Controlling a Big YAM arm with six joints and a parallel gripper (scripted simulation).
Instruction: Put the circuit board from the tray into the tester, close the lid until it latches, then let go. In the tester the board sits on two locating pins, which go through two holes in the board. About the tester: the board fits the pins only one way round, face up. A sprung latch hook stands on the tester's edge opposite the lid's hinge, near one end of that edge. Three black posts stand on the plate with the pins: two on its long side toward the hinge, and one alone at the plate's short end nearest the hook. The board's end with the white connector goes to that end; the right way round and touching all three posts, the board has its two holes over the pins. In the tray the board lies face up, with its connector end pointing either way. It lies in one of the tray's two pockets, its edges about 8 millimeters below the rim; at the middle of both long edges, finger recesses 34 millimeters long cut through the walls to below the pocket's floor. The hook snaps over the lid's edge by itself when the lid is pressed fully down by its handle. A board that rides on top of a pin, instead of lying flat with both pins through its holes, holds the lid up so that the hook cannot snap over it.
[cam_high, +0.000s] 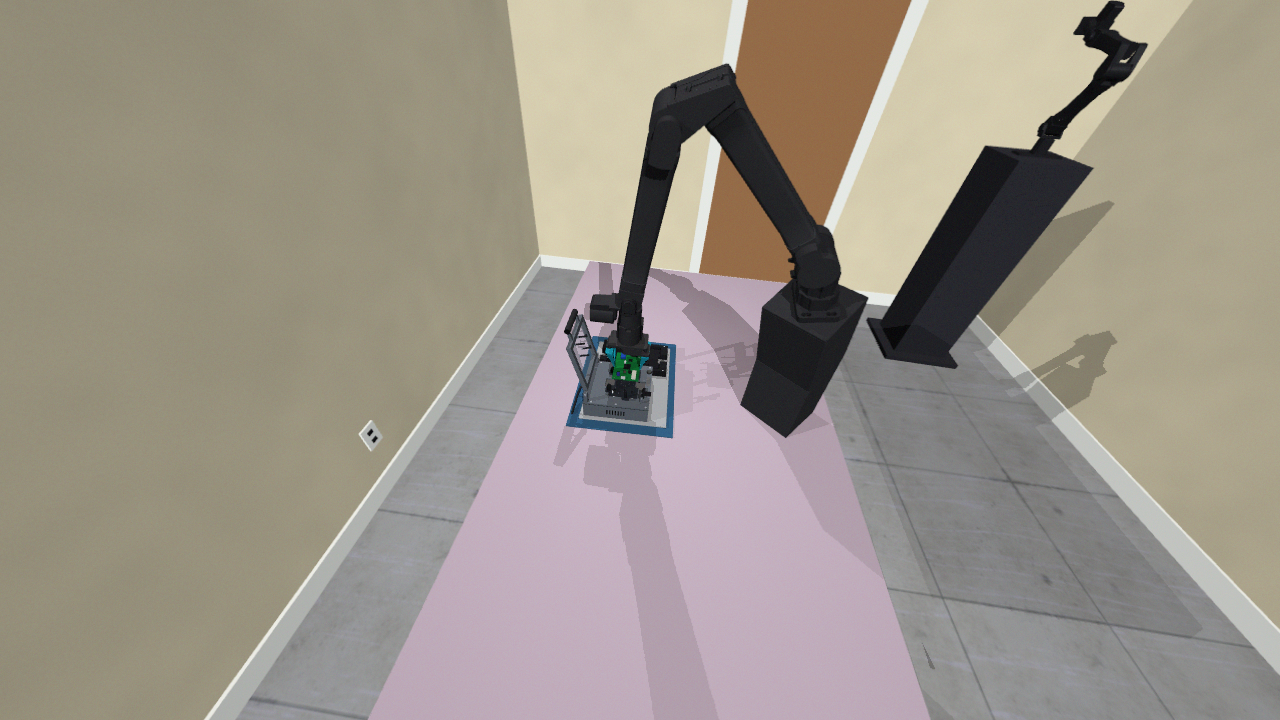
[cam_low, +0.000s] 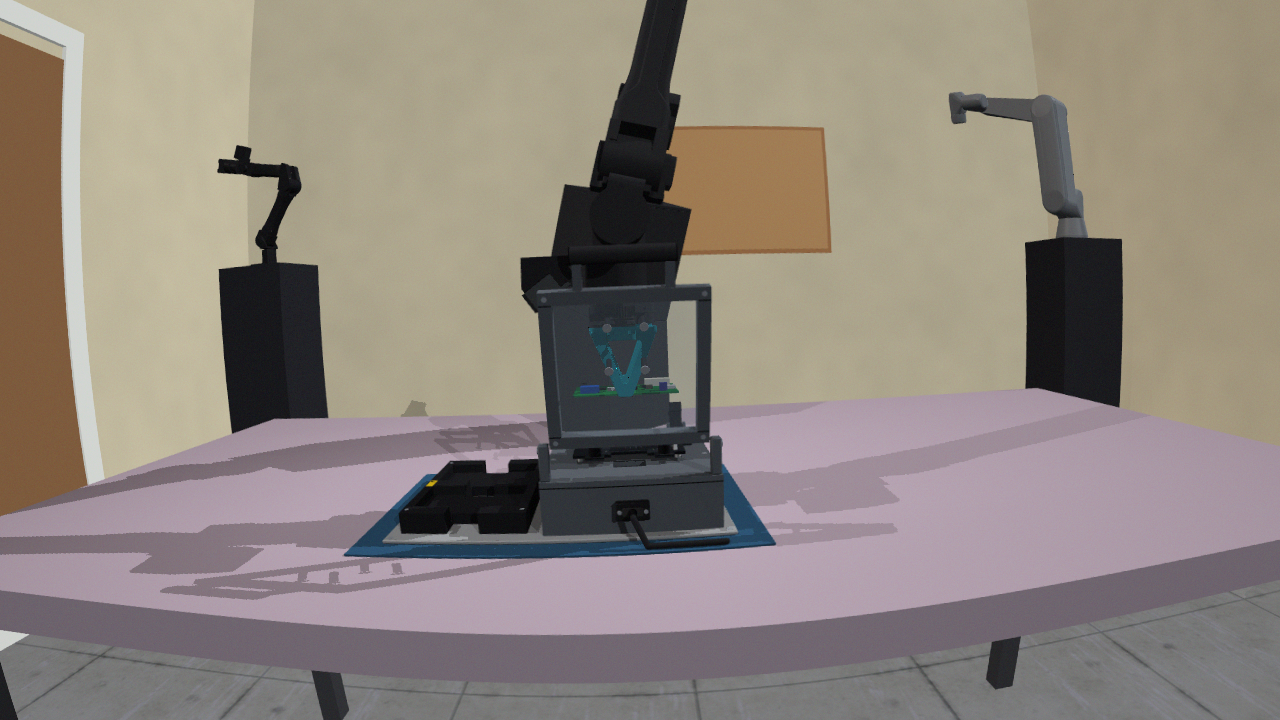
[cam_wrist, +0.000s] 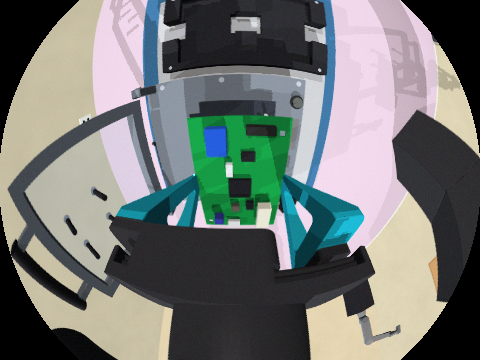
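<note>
My hand is 10 mm short of the pin plate, 10 mm to the right of it and 60 mm above it. Round my hand: lid (130 mm ahead, 10 mm to the left, 50 mm above); green circuit board (right at my hand).
</note>
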